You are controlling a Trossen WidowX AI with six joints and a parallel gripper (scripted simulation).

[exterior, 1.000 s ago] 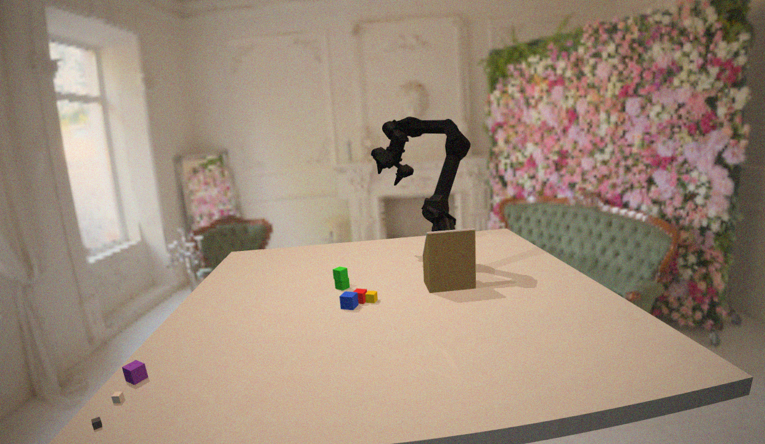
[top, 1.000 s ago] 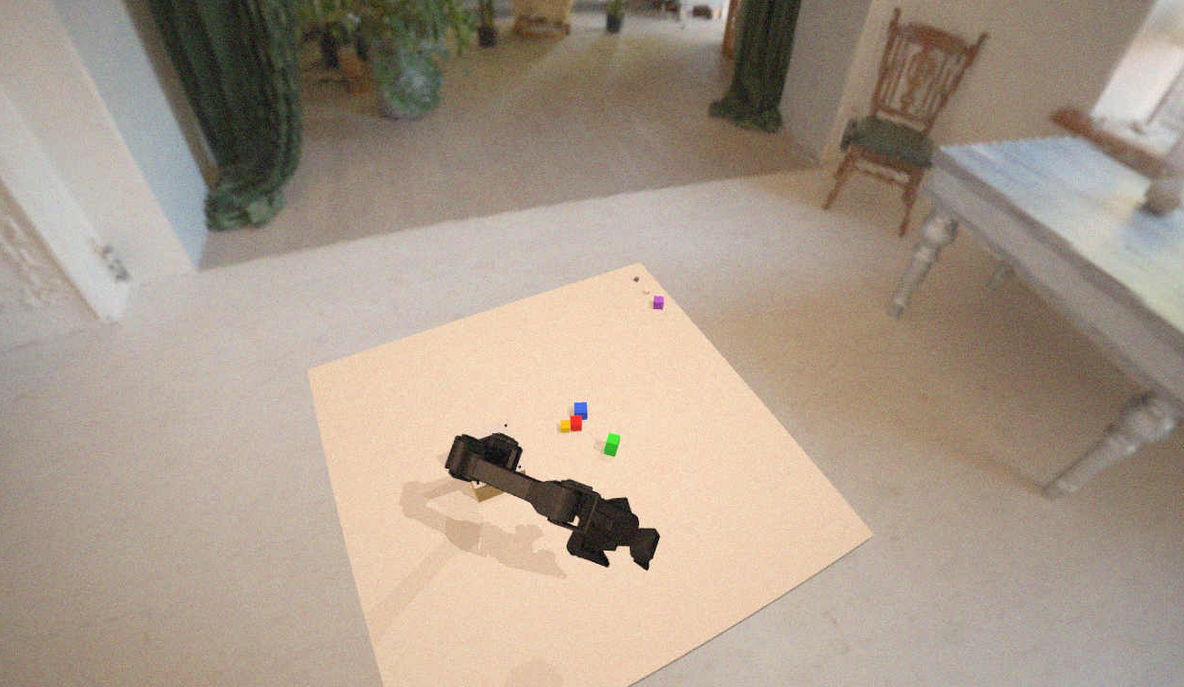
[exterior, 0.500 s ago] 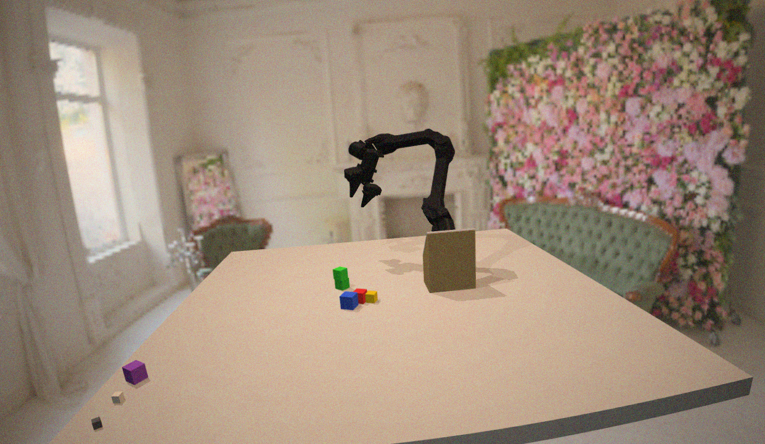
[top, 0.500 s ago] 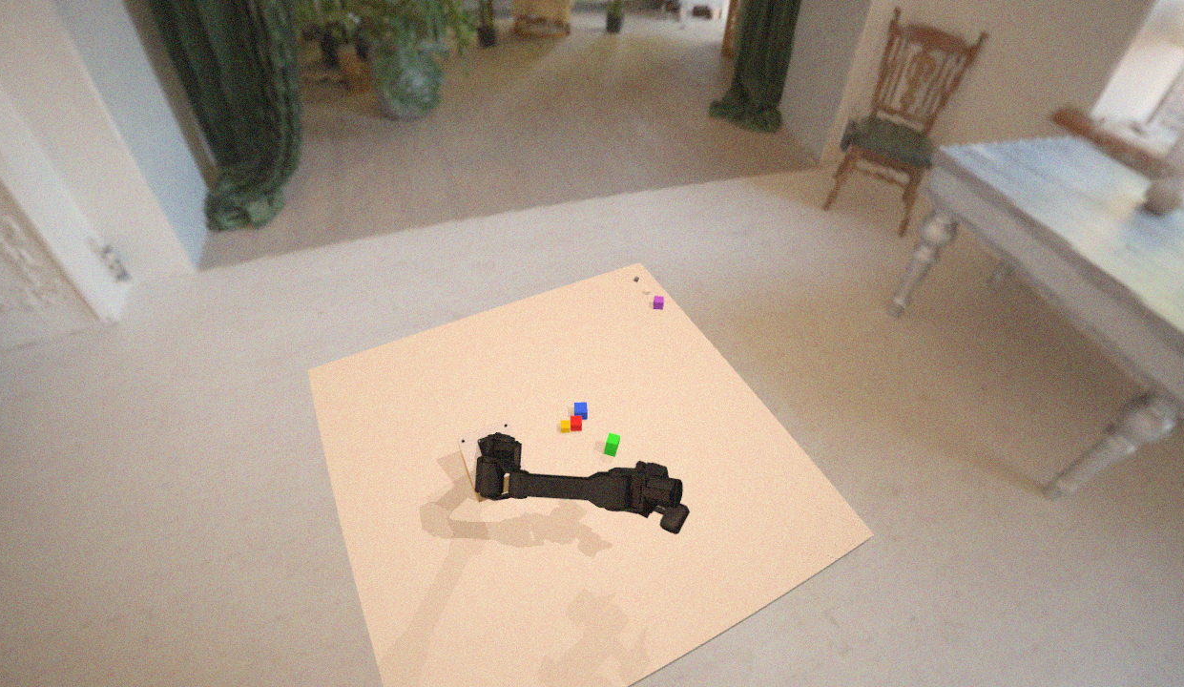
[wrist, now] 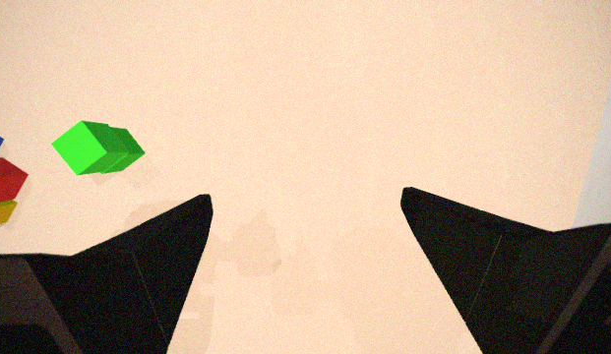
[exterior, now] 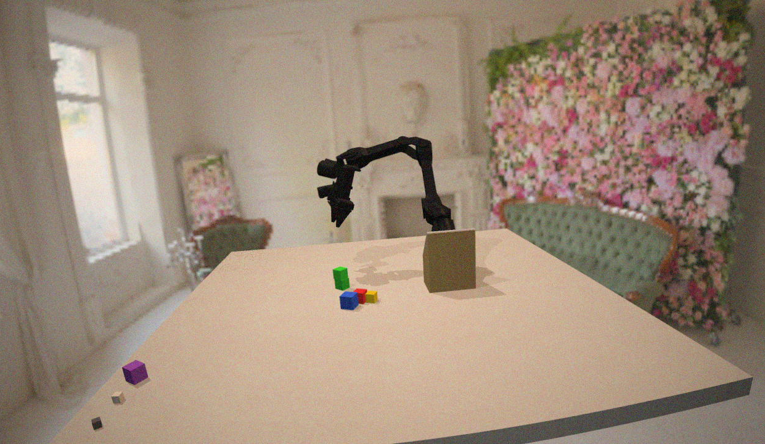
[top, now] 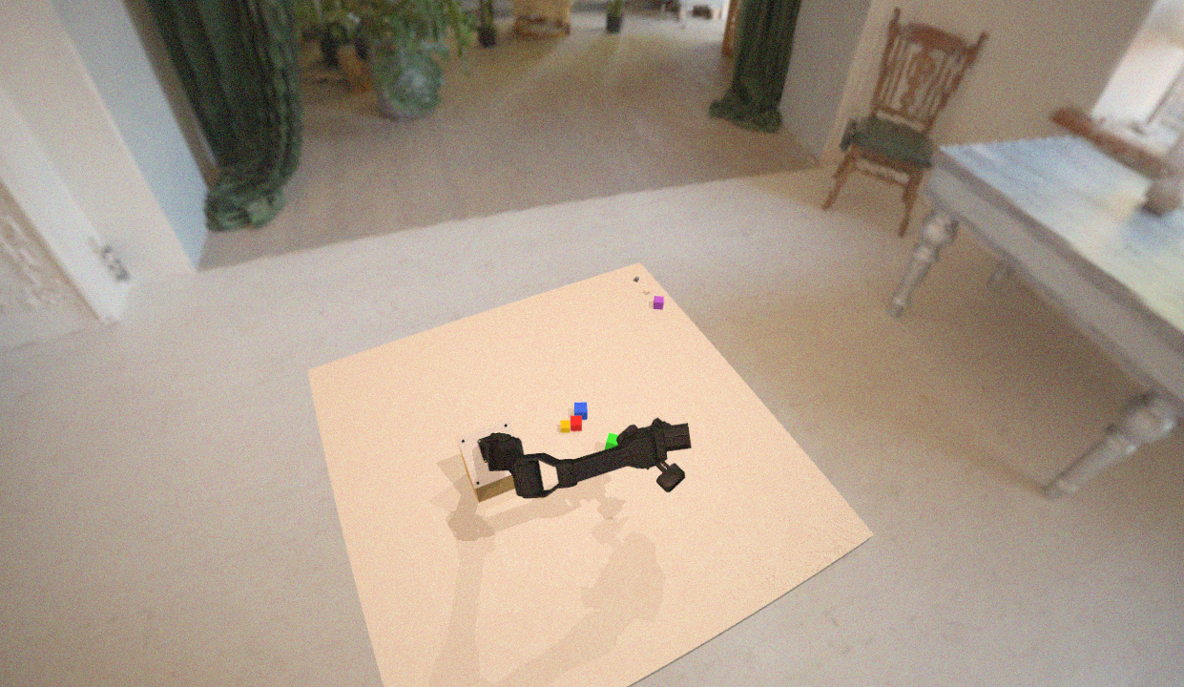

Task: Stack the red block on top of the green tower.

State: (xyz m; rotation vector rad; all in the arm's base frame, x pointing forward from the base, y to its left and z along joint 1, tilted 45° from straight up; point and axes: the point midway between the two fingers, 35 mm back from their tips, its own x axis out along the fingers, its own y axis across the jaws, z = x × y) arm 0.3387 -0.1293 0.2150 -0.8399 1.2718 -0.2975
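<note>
Right now my gripper tip is 310 mm to the right of the red block, 150 mm above it and 80 mm past it. From my gripper tip the other things lie so: blue block: 340 mm to the left, 150 mm below, 50 mm behind; then purple cube: 670 mm to the left, 420 mm ahead, 150 mm below; then small yellow block: 310 mm to the left, 160 mm below, 110 mm behind.
</note>
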